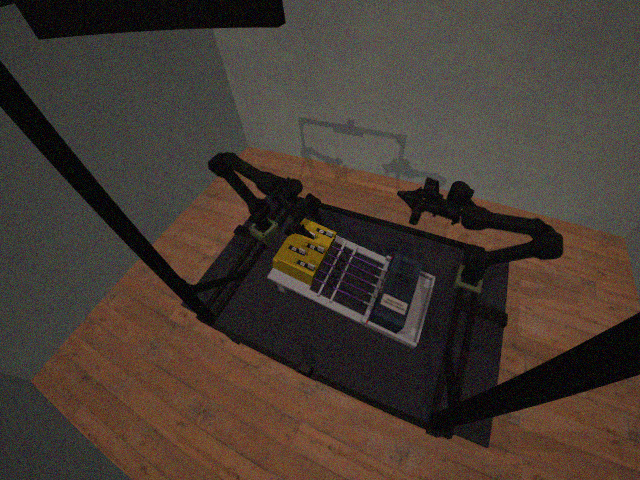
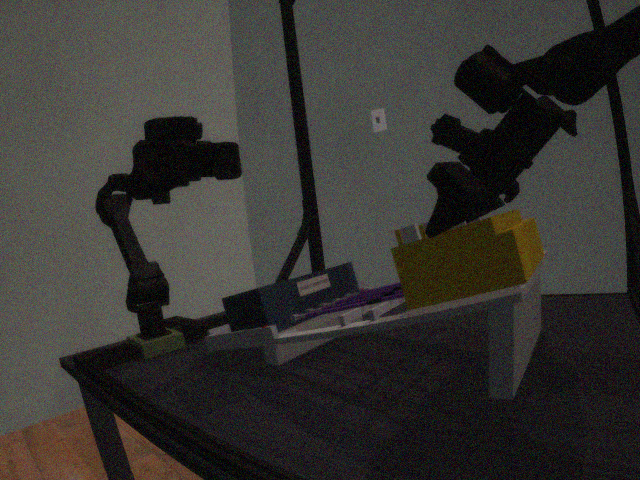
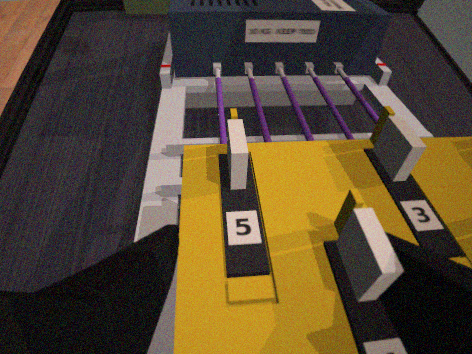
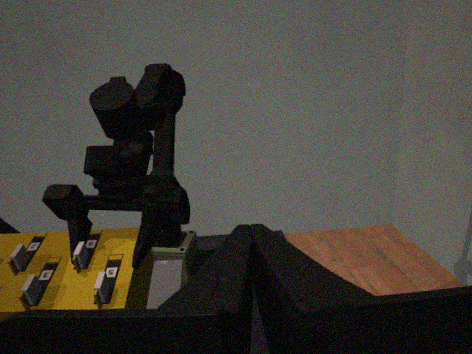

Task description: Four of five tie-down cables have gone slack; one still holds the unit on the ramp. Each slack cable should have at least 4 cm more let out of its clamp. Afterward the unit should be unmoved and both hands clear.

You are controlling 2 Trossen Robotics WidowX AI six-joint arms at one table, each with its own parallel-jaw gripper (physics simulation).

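Note:
A navy unit [image 1: 396, 295] [image 2: 290, 292] [image 3: 206, 46] sits at the low end of a white ramp [image 1: 423, 305] [image 2: 509, 324] [image 3: 164, 140]. Several purple cables [image 1: 361, 276] [image 2: 361, 297] [image 3: 298, 109] run from it into a yellow clamp block [image 1: 294, 259] [image 2: 461, 262] [image 3: 298, 197] [image 4: 76, 291]. My left gripper [image 1: 304, 219] [image 2: 447, 224] [image 3: 270, 237] [image 4: 103, 266] is open, low over the block. Its fingers straddle the slot marked 5 [image 3: 243, 227] and the lever beside it [image 3: 368, 253]. Lever 5 [image 3: 237, 154] [image 4: 99, 281] stands at its slot's far end. My right gripper [image 1: 413, 214] [image 2: 232, 159] [image 4: 249, 236] is shut and empty, raised far from the ramp.
The ramp stands on a dark mat [image 1: 318, 343] on a wooden table [image 1: 175, 405]. Black rig struts [image 1: 128, 229] [image 2: 301, 143] cross the mat's corners. Green arm bases [image 1: 263, 230] [image 1: 468, 283] sit at the mat's two ends.

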